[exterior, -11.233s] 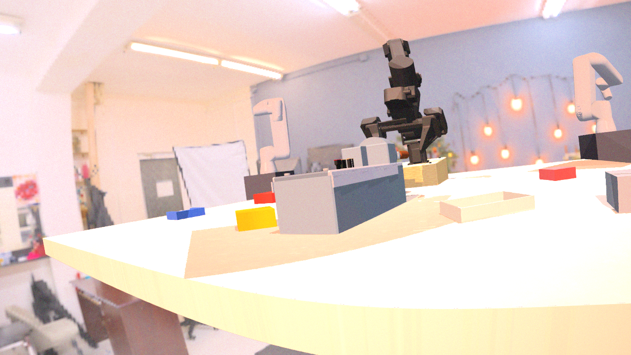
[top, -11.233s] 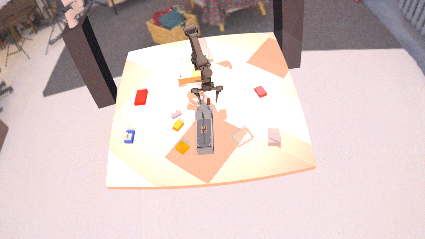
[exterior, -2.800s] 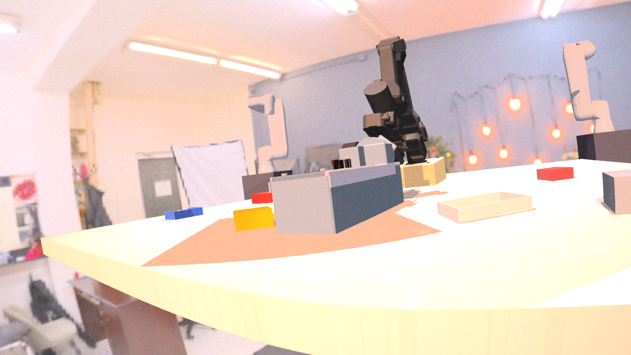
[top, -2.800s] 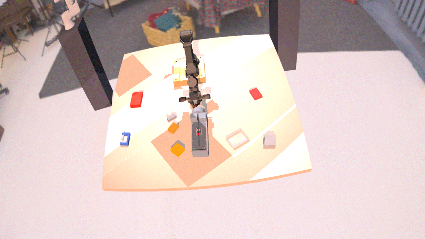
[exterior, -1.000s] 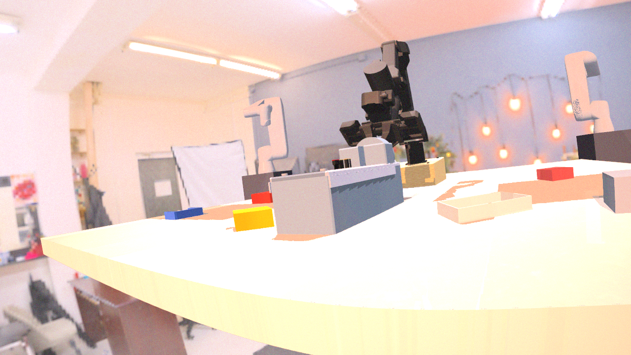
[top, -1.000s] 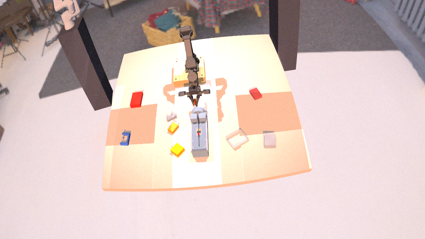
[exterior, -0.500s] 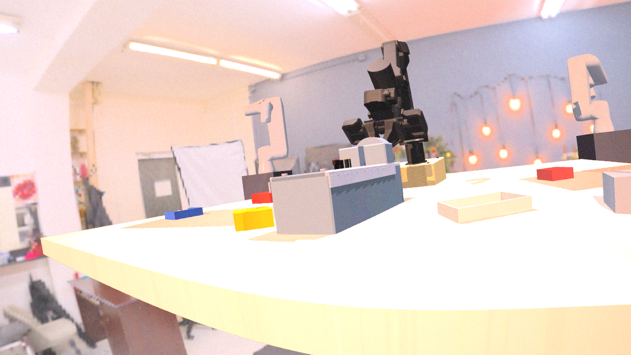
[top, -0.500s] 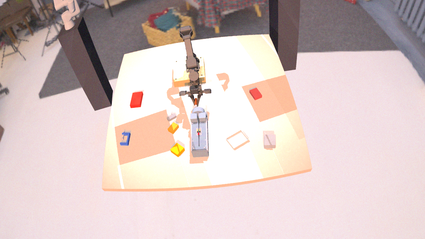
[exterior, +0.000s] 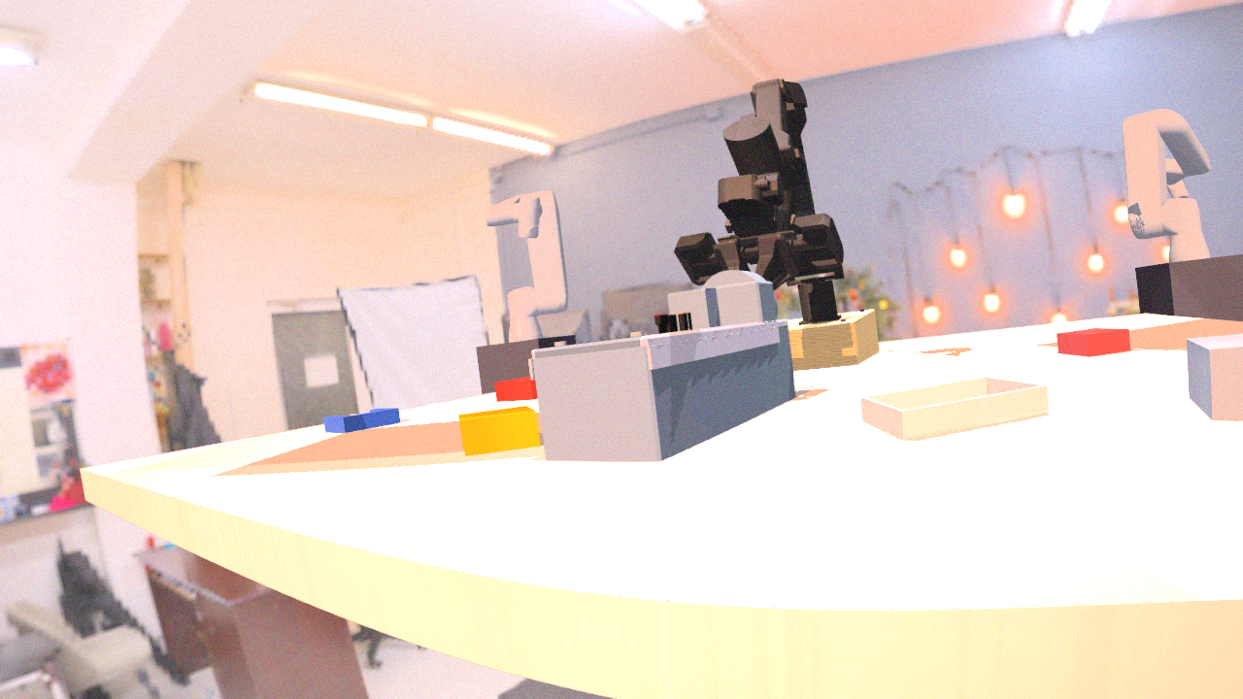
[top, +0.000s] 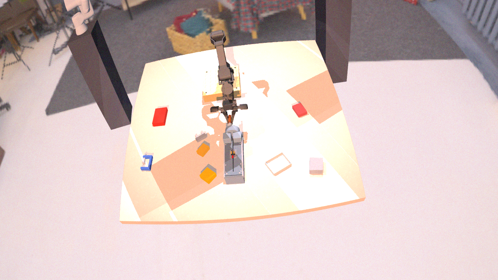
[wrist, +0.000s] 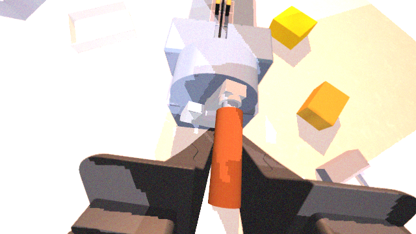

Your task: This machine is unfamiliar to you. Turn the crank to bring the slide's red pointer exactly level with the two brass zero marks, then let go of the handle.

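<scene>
The orange crank handle lies 20 mm behind my gripper tip and 20 mm above it. Round my gripper tip: shallow white tray: 230 mm ahead, 190 mm to the left, 90 mm below; then red pointer: 190 mm ahead, 20 mm to the right, 10 mm below; then yellow cube: 220 mm ahead, 160 mm to the right, 80 mm below.
</scene>
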